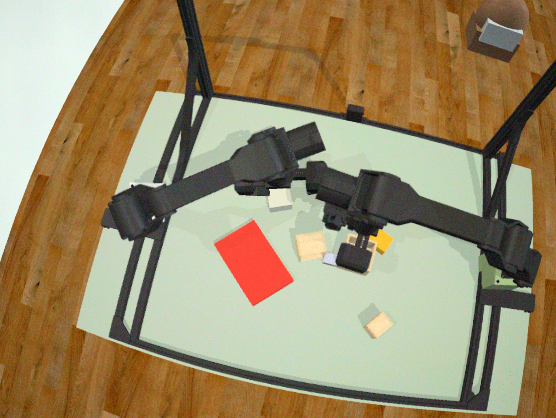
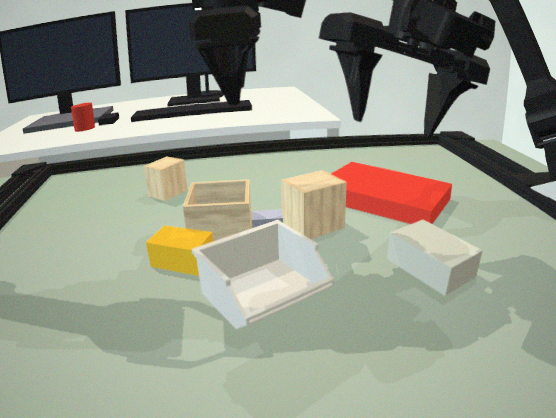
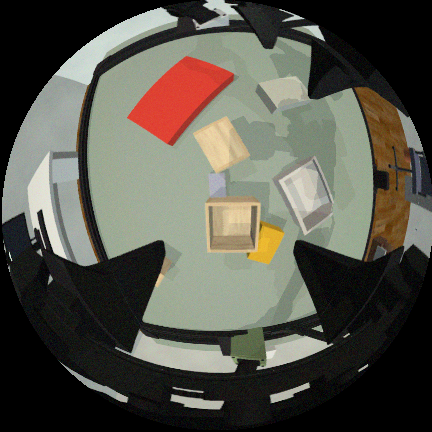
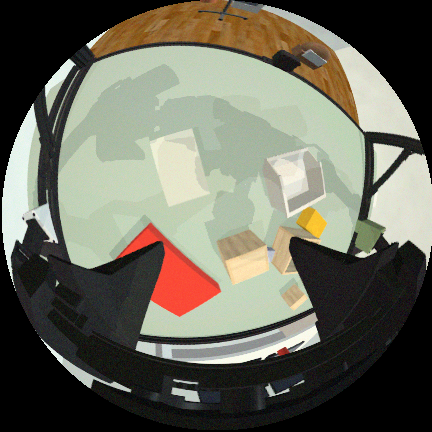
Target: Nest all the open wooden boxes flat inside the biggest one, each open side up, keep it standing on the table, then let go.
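Pixels of known places: left gripper, fingertip midpoint: (image 1: 355, 237) (image 2: 237, 95) (image 3: 231, 248); right gripper, fingertip midpoint: (image 1: 289, 193) (image 2: 394, 128) (image 3: 287, 66) (image 4: 227, 246); left arm's base, origin of the base link: (image 3: 248, 361) (image 4: 377, 240); right arm's base, origin of the base link: (image 1: 146, 202) (image 4: 36, 229).
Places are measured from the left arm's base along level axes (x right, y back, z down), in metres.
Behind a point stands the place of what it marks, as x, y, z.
Note:
The open wooden box (image 1: 373, 256) {0.013, -0.372, 0.051} (image 2: 217, 216) {0.057, -0.401, 0.065} (image 3: 232, 200) {0.028, -0.443, 0.064} (image 4: 282, 246) {0.034, -0.442, 0.079} stands open side up, empty inside. A second wooden piece (image 1: 311, 245) {0.025, -0.522, 0.047} (image 2: 314, 207) {0.059, -0.514, 0.069} (image 3: 221, 144) {0.031, -0.520, 0.047} (image 4: 243, 257) {0.047, -0.533, 0.048} shows a closed top face. A smaller one (image 1: 378, 324) {-0.149, -0.345, 0.059} (image 2: 165, 178) {-0.122, -0.342, 0.075} (image 3: 164, 270) {-0.120, -0.340, 0.072} (image 4: 294, 296) {-0.133, -0.354, 0.074} also shows a closed top. Whether either is hollow underneath is hidden. My left gripper (image 1: 361, 242) {0.022, -0.436, -0.063} (image 2: 233, 101) {0.022, -0.436, -0.063} (image 3: 231, 248) {0.022, -0.436, -0.063} is open and empty, high above the open box. My right gripper (image 2: 394, 127) {0.115, -0.583, -0.035} (image 4: 227, 246) {0.115, -0.583, -0.035} is open and empty, high above the table.
A yellow block (image 1: 382, 241) {0.060, -0.345, 0.078} (image 2: 175, 250) {0.090, -0.349, 0.082} (image 3: 266, 244) {0.070, -0.356, 0.078} sits close beside the open box. A lavender block (image 1: 329, 258) {0.010, -0.473, 0.094} (image 3: 217, 184) {0.010, -0.468, 0.094} lies between the two larger wooden pieces. A white bin (image 2: 265, 275) {0.131, -0.437, 0.103} (image 3: 306, 196) {0.164, -0.417, 0.103}, a white block (image 1: 279, 199) {0.141, -0.609, 0.076} (image 2: 435, 255) {0.193, -0.598, 0.076} and a red slab (image 1: 254, 262) {-0.021, -0.651, 0.085} (image 2: 395, 190) {0.010, -0.653, 0.084} stand around them.

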